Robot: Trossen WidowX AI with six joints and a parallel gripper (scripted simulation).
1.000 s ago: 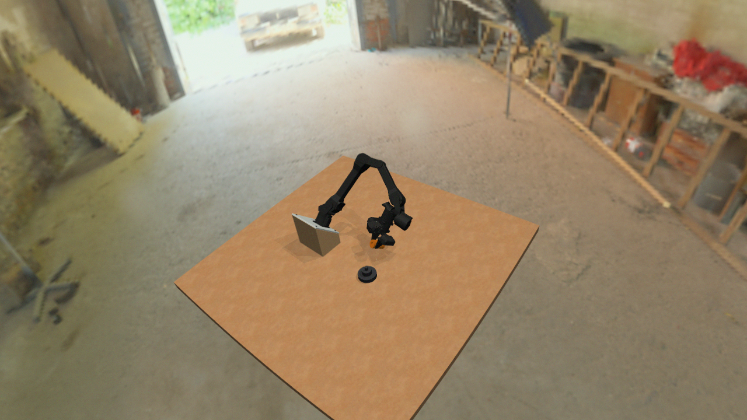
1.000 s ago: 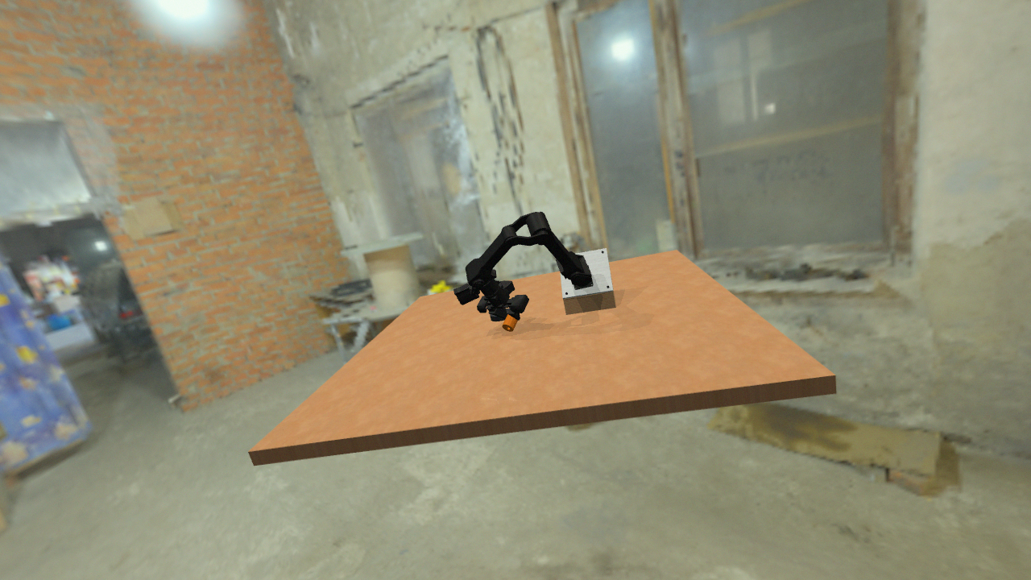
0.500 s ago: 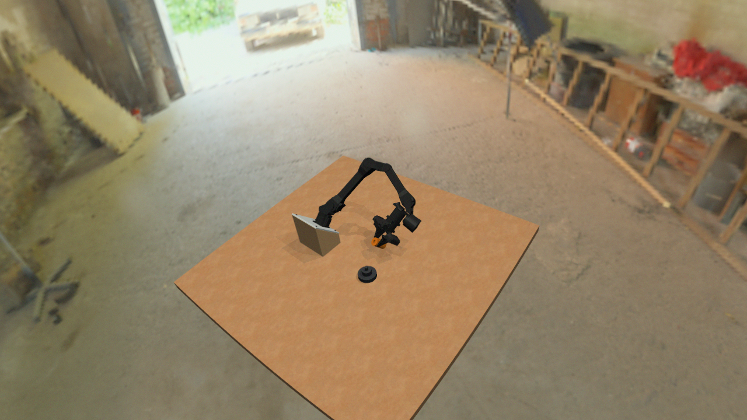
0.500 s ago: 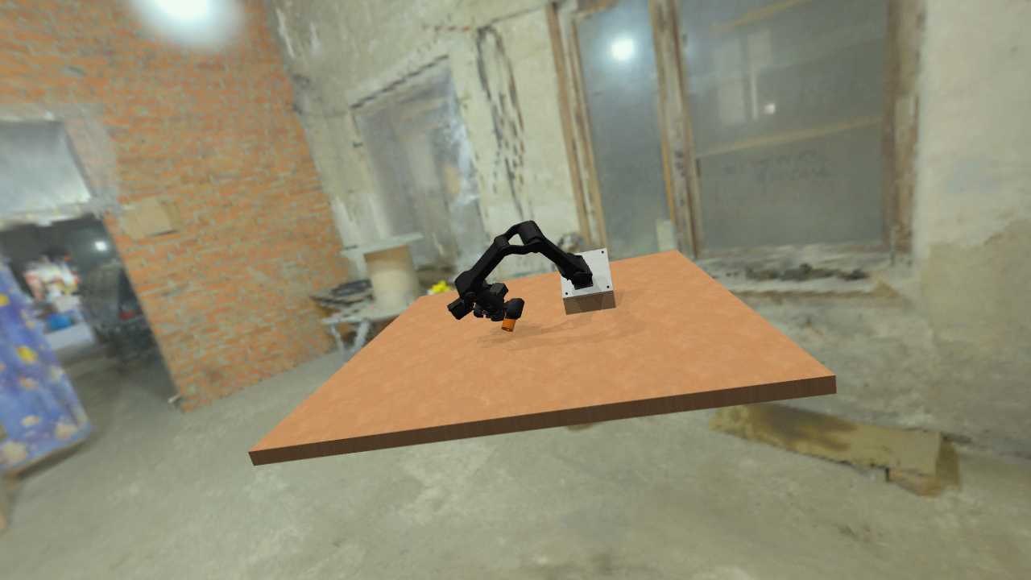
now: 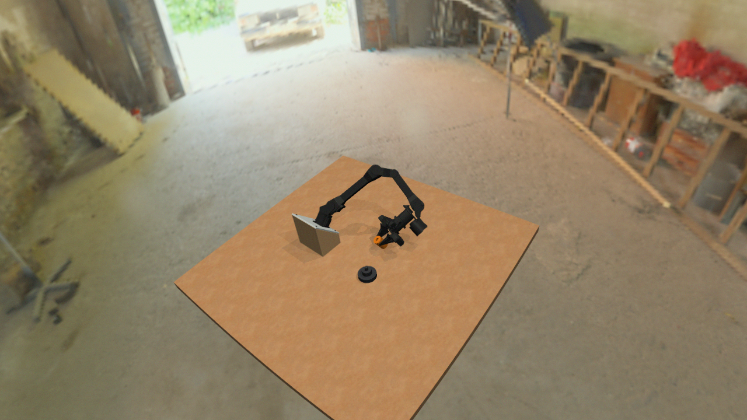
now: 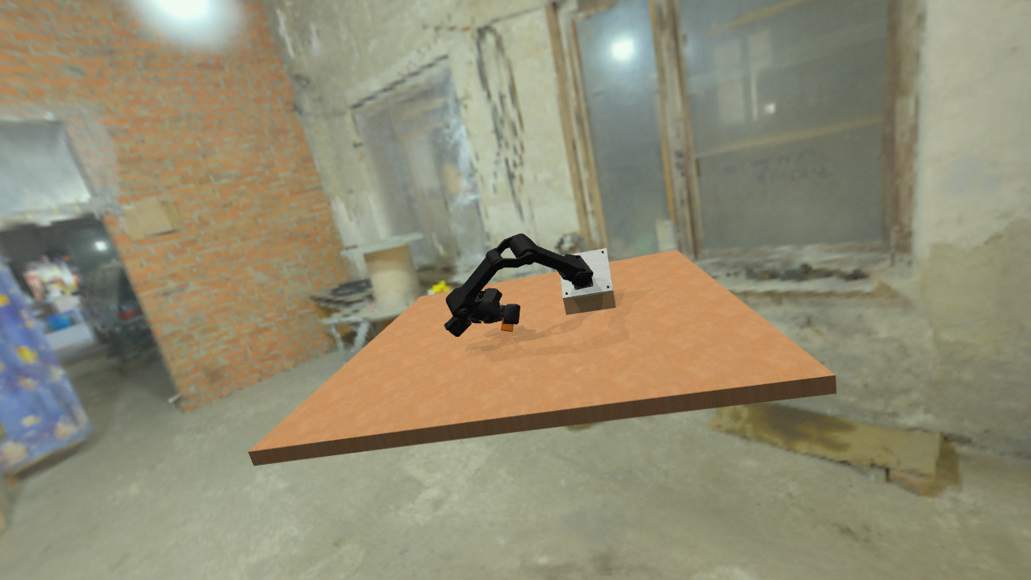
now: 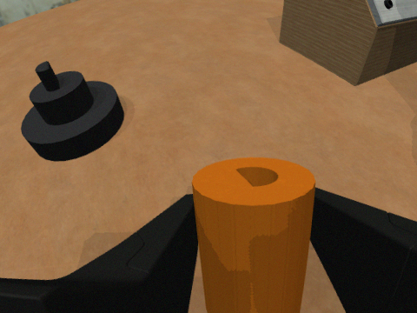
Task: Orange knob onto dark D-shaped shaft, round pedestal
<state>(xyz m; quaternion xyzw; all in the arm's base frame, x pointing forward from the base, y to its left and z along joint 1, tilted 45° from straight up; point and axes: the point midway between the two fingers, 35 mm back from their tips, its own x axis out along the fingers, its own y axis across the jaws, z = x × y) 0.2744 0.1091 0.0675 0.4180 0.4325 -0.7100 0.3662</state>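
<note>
Right now my gripper tip is 1 cm short of the orange knob, 1 cm to the right of it and 1 cm above it. The rest, counted from my gripper tip: pedestal (7 cm ahead, 16 cm to the right, 1 cm below).
</note>
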